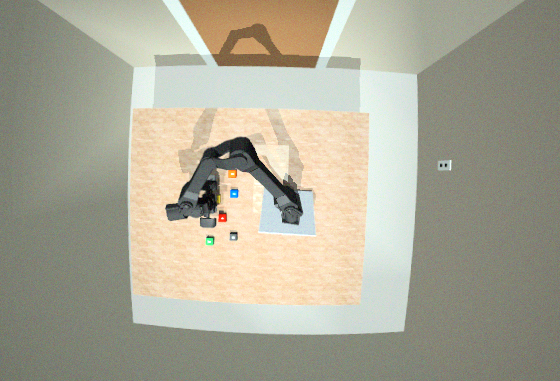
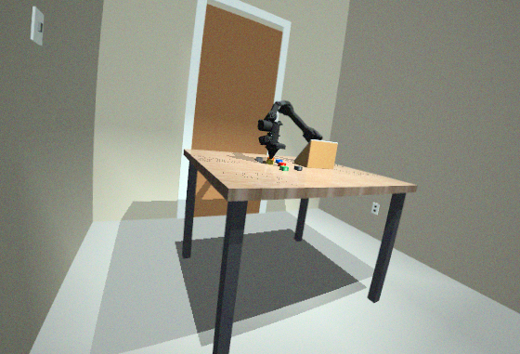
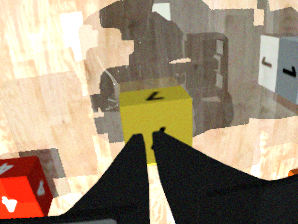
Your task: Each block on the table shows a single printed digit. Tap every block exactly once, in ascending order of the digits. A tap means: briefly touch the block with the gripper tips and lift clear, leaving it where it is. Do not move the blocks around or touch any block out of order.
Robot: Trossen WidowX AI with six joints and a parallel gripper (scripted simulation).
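The yellow block is 1 cm to the right of my gripper tip and 1 cm below it. Round my gripper tip: blue block: 8 cm behind, 4 cm to the right, 1 cm below; red block: 4 cm behind, 7 cm to the left, 1 cm below; white block: 3 cm ahead, 9 cm to the right, 1 cm below.
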